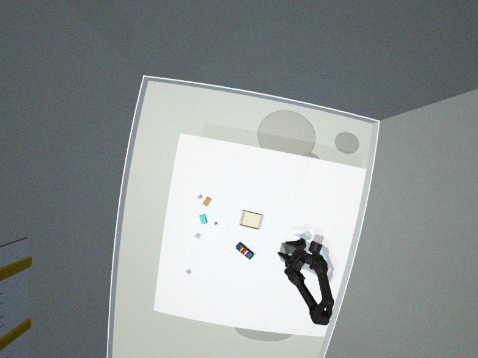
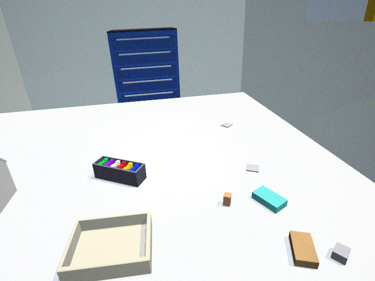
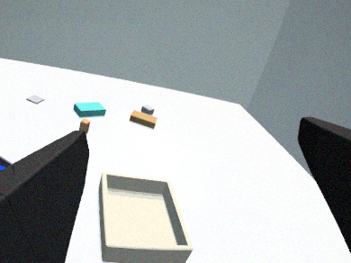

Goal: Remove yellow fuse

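Now: the yellow fuse 210 mm below my gripper tip, 200 mm ahead of it and 120 mm to the left of it. Round my gripper tip: red fuse: 210 mm below, 190 mm ahead, 130 mm to the left; then blue fuse: 220 mm ahead, 210 mm below, 110 mm to the left; then cream tray: 230 mm below, 160 mm ahead, 80 mm to the right.
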